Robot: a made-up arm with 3 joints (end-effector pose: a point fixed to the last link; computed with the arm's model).
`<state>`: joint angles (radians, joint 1 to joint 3).
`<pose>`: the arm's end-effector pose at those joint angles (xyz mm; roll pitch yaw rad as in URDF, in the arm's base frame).
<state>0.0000 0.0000 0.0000</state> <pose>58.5 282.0 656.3 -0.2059 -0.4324 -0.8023</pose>
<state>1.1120 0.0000 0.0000</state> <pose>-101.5 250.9 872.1 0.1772 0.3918 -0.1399</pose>
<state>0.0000 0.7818 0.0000</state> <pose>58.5 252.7 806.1 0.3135 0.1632 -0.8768</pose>
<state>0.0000 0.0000 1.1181</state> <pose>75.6 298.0 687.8 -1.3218 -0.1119 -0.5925</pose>
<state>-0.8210 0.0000 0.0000</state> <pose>205.3 151.0 600.6 -0.0418 -1.0968 -1.4016</pose>
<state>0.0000 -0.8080 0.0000</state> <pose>58.5 192.9 526.4 -1.0928 -0.8656 -0.2305</pose>
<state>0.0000 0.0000 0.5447</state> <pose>62.9 287.4 674.9 -0.7719 -0.3048 -0.6497</pose>
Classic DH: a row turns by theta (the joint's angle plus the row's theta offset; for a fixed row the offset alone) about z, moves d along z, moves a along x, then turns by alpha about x. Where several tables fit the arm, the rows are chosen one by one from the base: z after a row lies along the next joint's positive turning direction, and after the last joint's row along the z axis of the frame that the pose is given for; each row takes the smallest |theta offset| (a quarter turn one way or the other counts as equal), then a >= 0, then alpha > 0; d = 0 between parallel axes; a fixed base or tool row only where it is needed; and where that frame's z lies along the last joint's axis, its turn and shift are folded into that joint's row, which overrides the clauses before.
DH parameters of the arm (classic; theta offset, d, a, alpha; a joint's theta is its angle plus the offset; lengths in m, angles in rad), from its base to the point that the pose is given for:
base (fixed): -0.9219 0.7365 -0.0155 -0.9751
joint 1: -0.9339 0.0242 -0.0819 -0.8506
joint 2: -0.9669 0.2368 -0.0147 2.1811
joint 3: -1.4938 0.2707 0.0369 -1.2193
tool (fixed): 1.661 -0.003 0 0

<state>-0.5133 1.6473 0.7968</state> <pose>52.0 118.4 889.5 0.2636 0.2404 -0.6074</pose>
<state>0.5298 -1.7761 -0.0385</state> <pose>-13.4 95.0 516.7 -1.8294 -0.6258 0.7166</pose>
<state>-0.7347 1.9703 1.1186</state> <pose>24.4 67.0 903.8 0.2115 0.1437 -0.4539</pose>
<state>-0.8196 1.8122 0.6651</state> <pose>32.9 113.0 882.2 0.4612 0.0558 -0.7504</pose>
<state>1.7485 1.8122 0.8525</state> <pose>162.3 38.2 798.9 2.1424 0.2250 1.8477</pose>
